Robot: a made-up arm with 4 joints. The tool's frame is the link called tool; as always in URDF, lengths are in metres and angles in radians. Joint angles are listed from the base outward.
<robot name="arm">
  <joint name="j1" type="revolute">
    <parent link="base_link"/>
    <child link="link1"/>
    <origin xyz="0 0 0.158" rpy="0 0 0"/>
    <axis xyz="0 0 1"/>
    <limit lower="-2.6" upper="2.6"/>
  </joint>
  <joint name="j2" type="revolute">
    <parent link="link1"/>
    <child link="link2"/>
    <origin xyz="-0.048 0.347 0.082" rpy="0 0 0"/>
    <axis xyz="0 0 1"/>
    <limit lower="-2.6" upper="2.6"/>
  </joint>
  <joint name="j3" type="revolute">
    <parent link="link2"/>
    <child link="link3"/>
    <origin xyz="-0.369 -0.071 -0.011" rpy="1.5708 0 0"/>
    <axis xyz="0 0 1"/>
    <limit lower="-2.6" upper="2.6"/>
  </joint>
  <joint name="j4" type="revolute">
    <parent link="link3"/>
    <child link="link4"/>
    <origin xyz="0.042 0.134 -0.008" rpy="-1.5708 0 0"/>
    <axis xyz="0 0 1"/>
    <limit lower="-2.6" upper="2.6"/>
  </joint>
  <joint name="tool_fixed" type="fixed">
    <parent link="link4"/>
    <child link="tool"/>
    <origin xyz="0.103 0.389 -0.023" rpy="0 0 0"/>
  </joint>
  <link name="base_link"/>
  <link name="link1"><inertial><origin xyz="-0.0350 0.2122 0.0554"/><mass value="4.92"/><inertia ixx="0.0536" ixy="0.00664" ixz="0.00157" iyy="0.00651" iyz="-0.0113" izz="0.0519"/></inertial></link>
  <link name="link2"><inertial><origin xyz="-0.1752 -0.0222 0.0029"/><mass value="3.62"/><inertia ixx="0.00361" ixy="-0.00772" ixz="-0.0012" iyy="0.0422" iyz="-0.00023" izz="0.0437"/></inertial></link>
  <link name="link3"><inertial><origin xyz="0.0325 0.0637 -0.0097"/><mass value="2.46"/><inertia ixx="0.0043" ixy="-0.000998" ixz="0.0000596" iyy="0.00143" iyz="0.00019" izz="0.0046"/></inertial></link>
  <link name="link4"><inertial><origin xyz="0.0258 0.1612 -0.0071"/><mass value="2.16"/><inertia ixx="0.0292" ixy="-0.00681" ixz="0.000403" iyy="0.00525" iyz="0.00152" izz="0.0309"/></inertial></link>
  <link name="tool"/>
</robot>
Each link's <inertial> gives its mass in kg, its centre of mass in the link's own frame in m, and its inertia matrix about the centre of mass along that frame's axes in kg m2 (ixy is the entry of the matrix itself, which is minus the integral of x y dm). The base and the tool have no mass. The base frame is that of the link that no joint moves.
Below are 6 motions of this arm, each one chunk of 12 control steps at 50 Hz.
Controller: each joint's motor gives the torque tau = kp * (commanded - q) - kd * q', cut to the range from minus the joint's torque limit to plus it. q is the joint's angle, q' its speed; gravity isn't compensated. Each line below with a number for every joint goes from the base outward.
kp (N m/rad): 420 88 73 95
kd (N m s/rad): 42 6.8 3.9 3.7
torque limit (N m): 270 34 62 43
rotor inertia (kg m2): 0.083 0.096 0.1 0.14
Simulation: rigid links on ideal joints. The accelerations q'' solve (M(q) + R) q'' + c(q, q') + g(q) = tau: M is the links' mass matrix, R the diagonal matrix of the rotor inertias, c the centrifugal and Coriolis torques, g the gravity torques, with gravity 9.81 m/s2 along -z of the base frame. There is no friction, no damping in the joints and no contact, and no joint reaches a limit. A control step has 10 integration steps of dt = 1/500 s. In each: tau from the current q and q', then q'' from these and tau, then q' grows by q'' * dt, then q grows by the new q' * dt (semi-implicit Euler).
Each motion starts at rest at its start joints. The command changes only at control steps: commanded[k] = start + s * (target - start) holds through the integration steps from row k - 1 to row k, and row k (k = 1, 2, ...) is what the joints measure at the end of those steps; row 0 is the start. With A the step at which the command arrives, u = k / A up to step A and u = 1 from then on. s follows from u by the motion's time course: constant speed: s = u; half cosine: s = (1 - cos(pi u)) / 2; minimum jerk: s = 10 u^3 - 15 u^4 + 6 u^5; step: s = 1 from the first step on.
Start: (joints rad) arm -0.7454 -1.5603 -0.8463 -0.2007
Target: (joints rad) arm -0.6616 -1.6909 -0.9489 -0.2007
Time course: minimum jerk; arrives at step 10
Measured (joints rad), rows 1 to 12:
1: -0.7454 -1.5604 -0.8515 -0.2020
2: -0.7449 -1.5616 -0.8634 -0.2052
3: -0.7434 -1.5651 -0.8794 -0.2098
4: -0.7401 -1.5723 -0.8980 -0.2147
5: -0.7349 -1.5837 -0.9182 -0.2193
6: -0.7278 -1.5988 -0.9394 -0.2233
7: -0.7194 -1.6163 -0.9607 -0.2266
8: -0.7106 -1.6342 -0.9809 -0.2293
9: -0.7022 -1.6504 -0.9986 -0.2318
10: -0.6948 -1.6636 -1.0127 -0.2340
11: -0.6887 -1.6734 -1.0226 -0.2358
12: -0.6837 -1.6803 -1.0287 -0.2371

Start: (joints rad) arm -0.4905 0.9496 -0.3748 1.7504
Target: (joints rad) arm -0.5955 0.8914 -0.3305 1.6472
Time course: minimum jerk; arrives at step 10
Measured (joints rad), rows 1 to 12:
1: -0.4906 0.9496 -0.3746 1.7504
2: -0.4911 0.9497 -0.3740 1.7500
3: -0.4929 0.9500 -0.3725 1.7483
4: -0.4966 0.9506 -0.3695 1.7443
5: -0.5028 0.9513 -0.3649 1.7369
6: -0.5114 0.9517 -0.3587 1.7256
7: -0.5219 0.9514 -0.3514 1.7109
8: -0.5333 0.9499 -0.3438 1.6939
9: -0.5445 0.9466 -0.3367 1.6766
10: -0.5546 0.9412 -0.3310 1.6610
11: -0.5632 0.9340 -0.3270 1.6484
12: -0.5702 0.9253 -0.3246 1.6396

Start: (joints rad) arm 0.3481 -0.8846 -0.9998 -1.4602
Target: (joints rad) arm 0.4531 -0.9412 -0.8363 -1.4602
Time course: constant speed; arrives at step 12
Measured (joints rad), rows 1 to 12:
1: 0.3486 -0.8853 -1.0036 -1.4599
2: 0.3501 -0.8876 -1.0121 -1.4593
3: 0.3527 -0.8915 -1.0218 -1.4583
4: 0.3565 -0.8967 -1.0304 -1.4573
5: 0.3612 -0.9028 -1.0361 -1.4564
6: 0.3667 -0.9092 -1.0378 -1.4556
7: 0.3728 -0.9157 -1.0351 -1.4552
8: 0.3794 -0.9220 -1.0281 -1.4550
9: 0.3865 -0.9279 -1.0174 -1.4551
10: 0.3939 -0.9333 -1.0037 -1.4554
11: 0.4017 -0.9381 -0.9876 -1.4558
12: 0.4098 -0.9425 -0.9702 -1.4563

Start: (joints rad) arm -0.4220 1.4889 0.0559 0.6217
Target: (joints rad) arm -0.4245 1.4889 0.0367 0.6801
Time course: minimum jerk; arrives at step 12
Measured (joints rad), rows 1 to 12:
1: -0.4220 1.4889 0.0560 0.6219
2: -0.4221 1.4888 0.0561 0.6225
3: -0.4221 1.4887 0.0560 0.6237
4: -0.4223 1.4885 0.0555 0.6261
5: -0.4225 1.4881 0.0545 0.6300
6: -0.4227 1.4876 0.0527 0.6356
7: -0.4230 1.4870 0.0505 0.6430
8: -0.4233 1.4864 0.0479 0.6516
9: -0.4235 1.4859 0.0454 0.6608
10: -0.4237 1.4856 0.0432 0.6696
11: -0.4238 1.4856 0.0415 0.6773
12: -0.4238 1.4859 0.0406 0.6831

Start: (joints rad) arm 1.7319 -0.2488 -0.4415 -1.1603
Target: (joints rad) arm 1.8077 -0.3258 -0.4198 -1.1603
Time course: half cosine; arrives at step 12
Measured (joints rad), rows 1 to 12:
1: 1.7321 -0.2491 -0.4462 -1.1604
2: 1.7327 -0.2501 -0.4575 -1.1608
3: 1.7339 -0.2518 -0.4726 -1.1614
4: 1.7358 -0.2546 -0.4888 -1.1622
5: 1.7388 -0.2588 -0.5043 -1.1631
6: 1.7428 -0.2645 -0.5174 -1.1640
7: 1.7479 -0.2716 -0.5274 -1.1648
8: 1.7540 -0.2797 -0.5338 -1.1655
9: 1.7608 -0.2885 -0.5366 -1.1659
10: 1.7678 -0.2973 -0.5363 -1.1661
11: 1.7748 -0.3055 -0.5335 -1.1662
12: 1.7813 -0.3126 -0.5290 -1.1660

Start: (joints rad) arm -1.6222 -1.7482 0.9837 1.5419
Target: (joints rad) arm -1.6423 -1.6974 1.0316 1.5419
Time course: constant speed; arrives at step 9
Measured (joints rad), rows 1 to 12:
1: -1.6225 -1.7477 0.9882 1.5421
2: -1.6232 -1.7463 0.9988 1.5428
3: -1.6243 -1.7441 1.0131 1.5437
4: -1.6257 -1.7412 1.0289 1.5447
5: -1.6274 -1.7378 1.0445 1.5458
6: -1.6292 -1.7339 1.0587 1.5467
7: -1.6312 -1.7296 1.0711 1.5474
8: -1.6332 -1.7250 1.0814 1.5479
9: -1.6353 -1.7201 1.0896 1.5482
10: -1.6371 -1.7155 1.0958 1.5483
11: -1.6384 -1.7117 1.0998 1.5484
12: -1.6394 -1.7084 1.1019 1.5484

